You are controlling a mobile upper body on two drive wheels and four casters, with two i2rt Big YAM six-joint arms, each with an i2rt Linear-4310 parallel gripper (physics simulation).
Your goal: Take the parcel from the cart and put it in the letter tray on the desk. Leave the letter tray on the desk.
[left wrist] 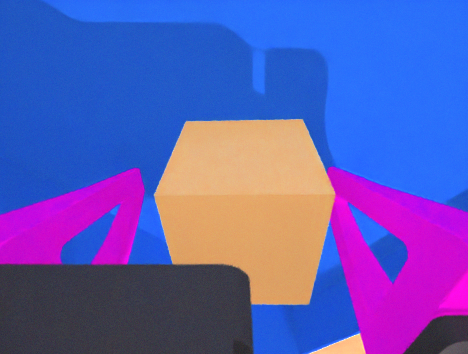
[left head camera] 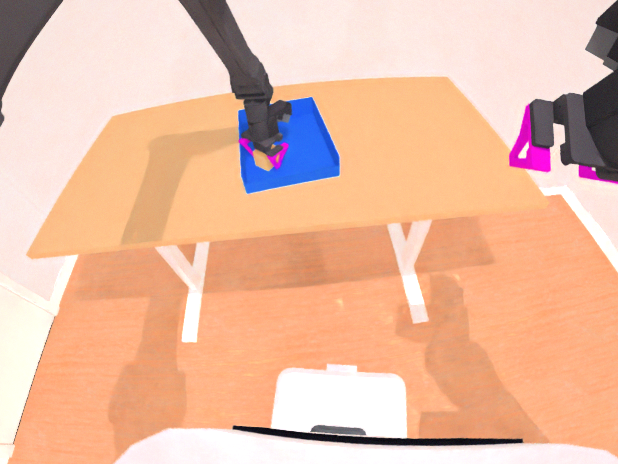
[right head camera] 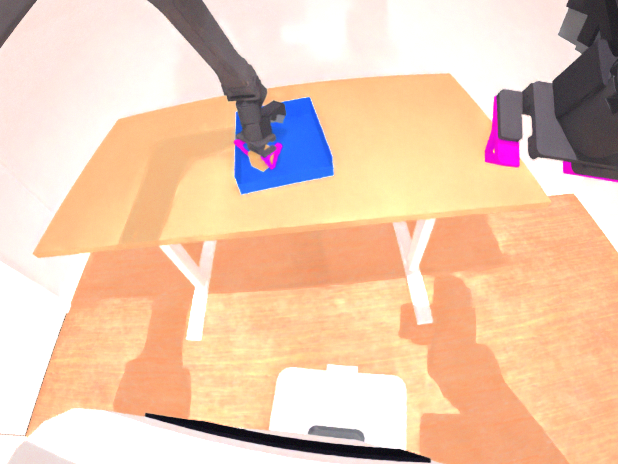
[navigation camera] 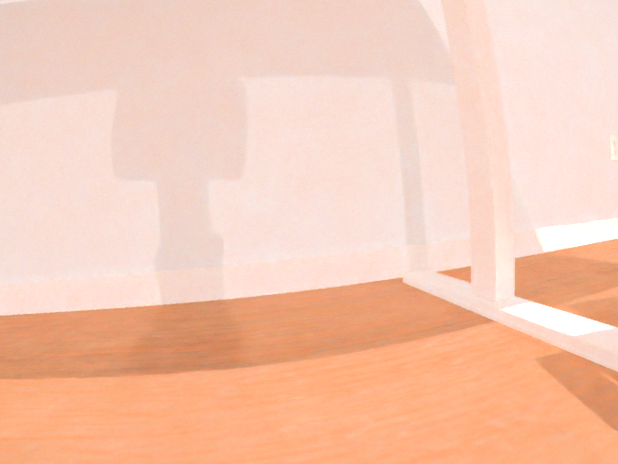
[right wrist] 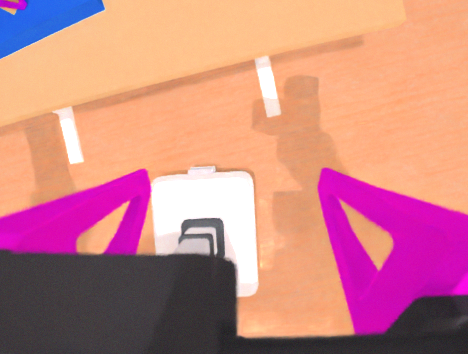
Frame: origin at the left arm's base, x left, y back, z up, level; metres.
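Seen in the pictures: left gripper, between the fingertips: [left wrist: 233, 178] [left head camera: 266, 162] [right head camera: 262, 162]; right gripper, between the fingertips: [left head camera: 546, 166] [right head camera: 526, 161] [right wrist: 234, 178].
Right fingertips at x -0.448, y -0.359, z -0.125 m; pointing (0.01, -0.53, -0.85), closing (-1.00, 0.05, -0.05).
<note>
A point is followed by its place in that frame.
The tan parcel [left head camera: 263, 161] {x 0.020, y -0.710, z -0.425 m} [right head camera: 259, 162] {x 0.015, y -0.707, z -0.424 m} [left wrist: 245, 200] {x 0.004, y -0.763, z -0.407 m} is inside the blue letter tray [left head camera: 292, 181] {x -0.066, y -0.654, z -0.448 m} [right head camera: 287, 182] {x -0.069, y -0.655, z -0.452 m}, near its left front corner. The tray stands on the desk [left head camera: 410, 150] {x -0.400, y -0.816, z -0.460 m} [right head camera: 410, 150] {x -0.409, y -0.809, z -0.460 m} [right wrist: 210, 45] {x -0.399, y -0.599, z -0.460 m}. My left gripper [left head camera: 264, 156] {x 0.023, y -0.743, z -0.456 m} [right head camera: 257, 156] {x 0.023, y -0.743, z -0.456 m} [left wrist: 233, 178] {x 0.023, y -0.743, z -0.456 m} is open around the parcel. In the left wrist view a gap shows at the left finger, and the right fingertip is close against the parcel's edge. My right gripper [right wrist: 234, 178] {x -0.448, y -0.359, z -0.125 m} is open and empty, off to the right of the desk. The cart does not show in these views.
White desk legs [left head camera: 192, 295] [left head camera: 415, 295] [navigation camera: 482, 150] {x -0.557, y -0.953, z -1.106 m} stand on the wooden floor [left head camera: 300, 325] {x -0.001, y -0.590, z -1.410 m}. The robot's white base [left head camera: 340, 400] {x -0.226, y -0.202, z -1.150 m} [right wrist: 205, 200] {x -0.247, y -0.193, z -1.150 m} is in front of the desk. A pale wall [navigation camera: 320, 150] {x -0.287, y -1.359, z -1.035 m} rises behind the desk.
</note>
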